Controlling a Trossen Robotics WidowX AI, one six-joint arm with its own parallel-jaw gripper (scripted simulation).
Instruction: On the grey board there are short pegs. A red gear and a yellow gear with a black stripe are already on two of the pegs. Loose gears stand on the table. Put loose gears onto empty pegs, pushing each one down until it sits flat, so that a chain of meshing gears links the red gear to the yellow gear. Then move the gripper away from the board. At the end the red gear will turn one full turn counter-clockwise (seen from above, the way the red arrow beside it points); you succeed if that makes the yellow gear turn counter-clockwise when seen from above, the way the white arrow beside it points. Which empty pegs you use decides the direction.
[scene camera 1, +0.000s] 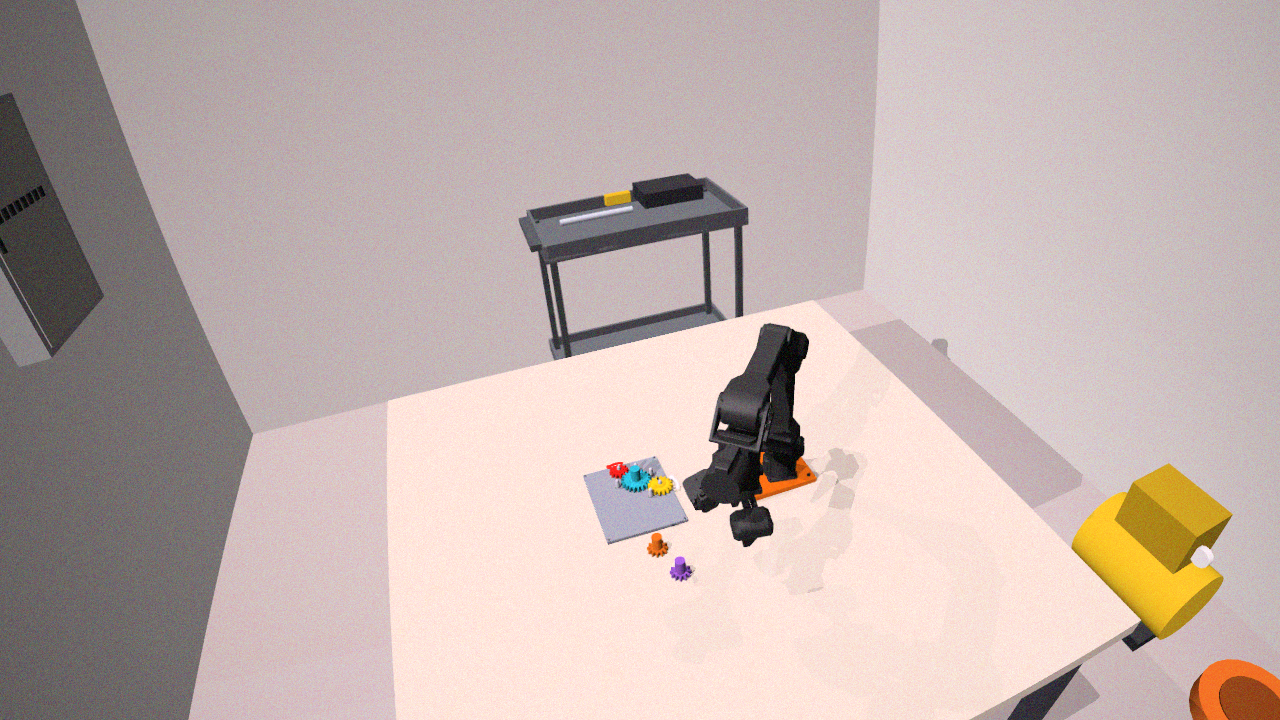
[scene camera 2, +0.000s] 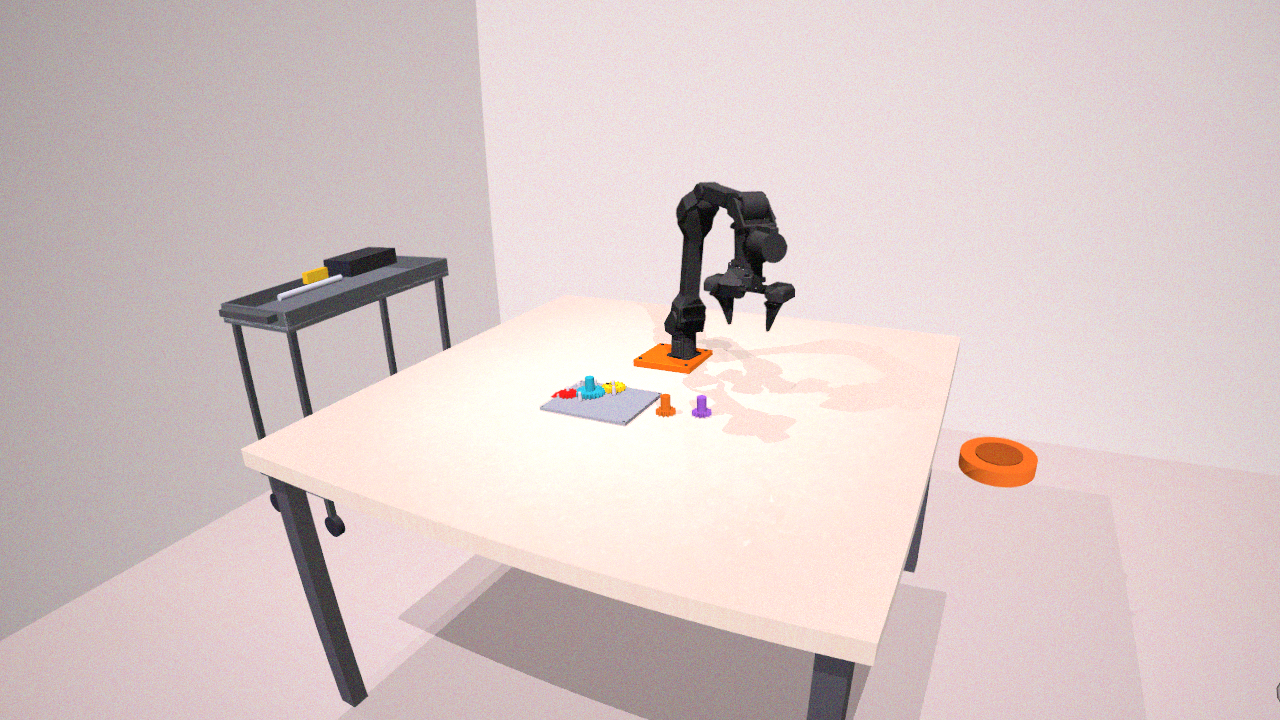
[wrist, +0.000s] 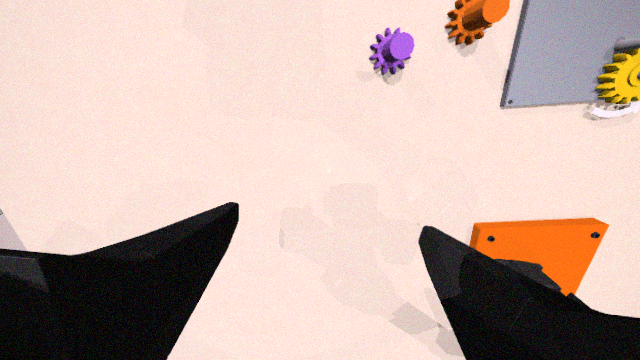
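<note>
Open and holding nothing, my gripper (scene camera 2: 748, 327) is there for me to see, and I find it again at (scene camera 1: 740, 526). The wrist view gives me my gripper as well (wrist: 331, 222), together with a small purple gear (wrist: 390, 51).
</note>
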